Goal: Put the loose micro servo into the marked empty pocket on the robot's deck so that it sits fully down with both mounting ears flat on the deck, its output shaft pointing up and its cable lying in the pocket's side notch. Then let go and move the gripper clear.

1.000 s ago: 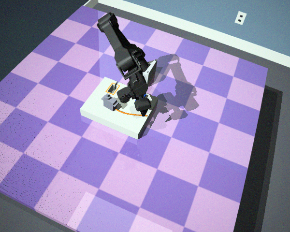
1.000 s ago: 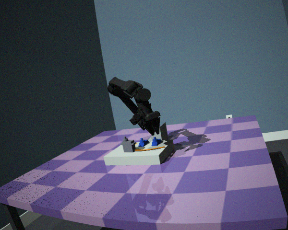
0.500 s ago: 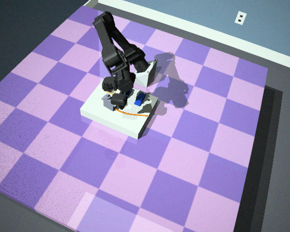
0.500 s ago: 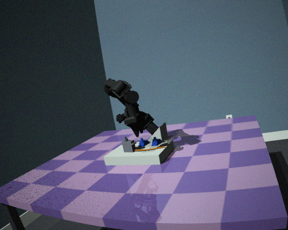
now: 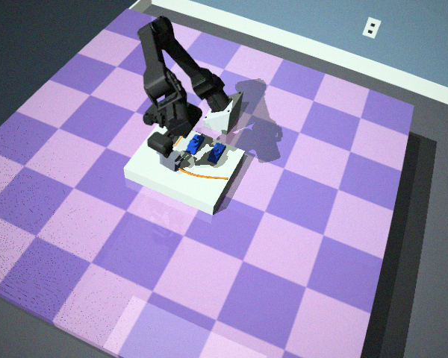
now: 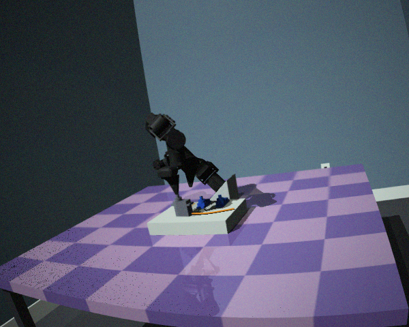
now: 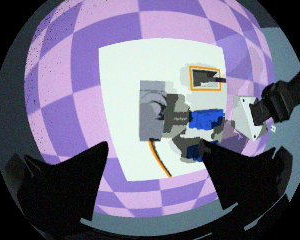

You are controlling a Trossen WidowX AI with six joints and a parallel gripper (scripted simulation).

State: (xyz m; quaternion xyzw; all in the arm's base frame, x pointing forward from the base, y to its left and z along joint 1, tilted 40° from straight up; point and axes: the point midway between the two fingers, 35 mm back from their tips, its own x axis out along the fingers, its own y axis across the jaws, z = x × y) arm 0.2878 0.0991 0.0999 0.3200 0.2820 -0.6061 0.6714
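The white deck lies 10 mm to the left of my gripper tip and 120 mm below it.
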